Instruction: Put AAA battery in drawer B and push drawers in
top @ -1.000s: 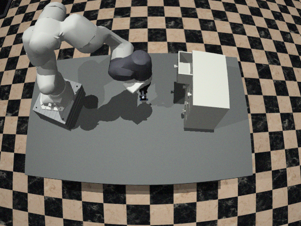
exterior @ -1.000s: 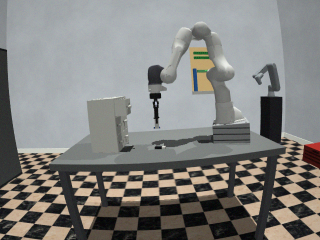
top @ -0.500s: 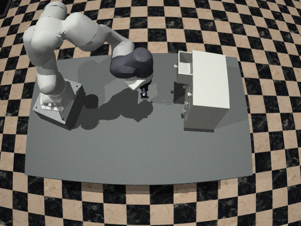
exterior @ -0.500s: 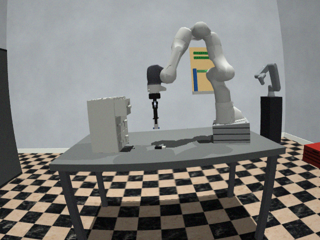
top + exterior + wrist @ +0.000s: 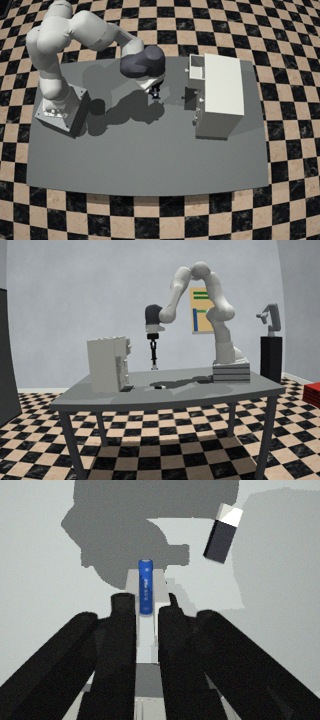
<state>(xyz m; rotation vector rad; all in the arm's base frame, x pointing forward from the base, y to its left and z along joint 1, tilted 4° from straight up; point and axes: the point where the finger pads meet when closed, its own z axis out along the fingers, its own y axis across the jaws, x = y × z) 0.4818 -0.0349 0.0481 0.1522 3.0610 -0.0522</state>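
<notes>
The black-and-white block lies 130 mm below my hand, 90 mm to the left of it and 20 mm behind it. The rest, counted from my hand: drawer (240 mm ahead, 110 mm above, 40 mm to the left); blue AAA battery (30 mm below).
</notes>
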